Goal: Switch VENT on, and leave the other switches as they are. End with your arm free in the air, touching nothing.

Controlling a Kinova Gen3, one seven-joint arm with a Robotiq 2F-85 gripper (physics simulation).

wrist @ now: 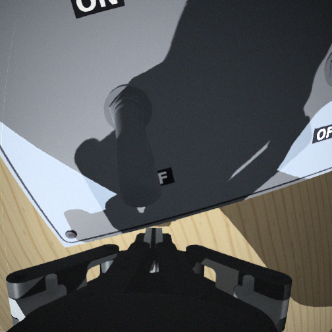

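Observation:
The VENT switch lever [136, 155] is a dark round stick on a round base in the middle left of the wrist view. It points down the view, toward the panel's near edge, and covers part of its OFF label [165, 177]. The ON label [98, 5] lies at the far end, at the top. The VENT name does not show. My gripper [153, 238] is shut and empty. Its tips appear just below the lever's end in the view; a gap shows between them, and their height over the panel is hard to tell.
The pale panel [30, 167] has a screw [71, 234] at its near left corner. At the right edge are part of another OFF label [324, 133] and part of another switch's round base [329, 69]. A wooden table top [210, 222] borders the panel. Dark arm shadows cross both.

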